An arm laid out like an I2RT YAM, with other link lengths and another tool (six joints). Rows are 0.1 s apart.
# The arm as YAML. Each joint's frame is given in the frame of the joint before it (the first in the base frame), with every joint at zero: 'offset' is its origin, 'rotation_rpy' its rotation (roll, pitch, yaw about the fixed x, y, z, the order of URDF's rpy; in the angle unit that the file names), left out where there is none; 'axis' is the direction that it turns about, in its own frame. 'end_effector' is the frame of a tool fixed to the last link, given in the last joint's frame.
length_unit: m
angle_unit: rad
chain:
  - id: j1
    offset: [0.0, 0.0, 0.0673]
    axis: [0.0, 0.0, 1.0]
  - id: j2
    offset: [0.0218, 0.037, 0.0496]
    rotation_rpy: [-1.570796, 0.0, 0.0]
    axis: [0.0, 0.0, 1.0]
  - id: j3
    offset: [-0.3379, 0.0, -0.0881]
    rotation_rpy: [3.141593, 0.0, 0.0]
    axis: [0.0, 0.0, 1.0]
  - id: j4
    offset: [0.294, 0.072, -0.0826]
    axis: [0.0, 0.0, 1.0]
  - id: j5
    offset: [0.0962, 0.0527, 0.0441]
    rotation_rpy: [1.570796, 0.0, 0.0]
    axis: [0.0, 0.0, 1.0]
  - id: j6
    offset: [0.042, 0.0, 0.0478]
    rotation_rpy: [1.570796, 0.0, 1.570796]
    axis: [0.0, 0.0, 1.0]
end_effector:
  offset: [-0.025, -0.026, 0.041]
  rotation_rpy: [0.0, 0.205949, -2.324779]
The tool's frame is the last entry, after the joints.
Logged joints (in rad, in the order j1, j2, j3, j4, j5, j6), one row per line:
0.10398, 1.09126, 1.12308, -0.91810, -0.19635, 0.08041
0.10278, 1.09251, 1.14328, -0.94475, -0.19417, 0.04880
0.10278, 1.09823, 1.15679, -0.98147, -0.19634, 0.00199
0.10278, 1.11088, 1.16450, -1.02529, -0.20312, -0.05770
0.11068, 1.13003, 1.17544, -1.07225, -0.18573, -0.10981
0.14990, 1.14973, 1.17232, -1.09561, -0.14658, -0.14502
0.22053, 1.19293, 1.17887, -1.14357, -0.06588, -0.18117
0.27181, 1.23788, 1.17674, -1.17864, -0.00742, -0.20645
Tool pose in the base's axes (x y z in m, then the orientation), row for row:
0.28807, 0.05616, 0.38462, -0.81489, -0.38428, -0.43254, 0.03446
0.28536, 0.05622, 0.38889, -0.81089, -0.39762, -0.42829, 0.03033
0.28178, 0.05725, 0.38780, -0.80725, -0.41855, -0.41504, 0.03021
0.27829, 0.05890, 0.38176, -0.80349, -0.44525, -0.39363, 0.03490
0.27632, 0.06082, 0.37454, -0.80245, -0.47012, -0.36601, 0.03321
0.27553, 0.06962, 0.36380, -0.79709, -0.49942, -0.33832, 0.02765
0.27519, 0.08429, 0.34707, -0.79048, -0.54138, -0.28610, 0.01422
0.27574, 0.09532, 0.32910, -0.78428, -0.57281, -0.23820, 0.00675
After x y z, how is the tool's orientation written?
As a quaternion, x y z w.
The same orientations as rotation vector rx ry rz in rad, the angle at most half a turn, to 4 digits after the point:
-2.5054, -1.1815, -1.3298
-2.4994, -1.2256, -1.3201
-2.4884, -1.2902, -1.2794
-2.4696, -1.3685, -1.2099
-2.4690, -1.4465, -1.1262
-2.4610, -1.5419, -1.0446
-2.4611, -1.6856, -0.8908
-2.4534, -1.7919, -0.7451

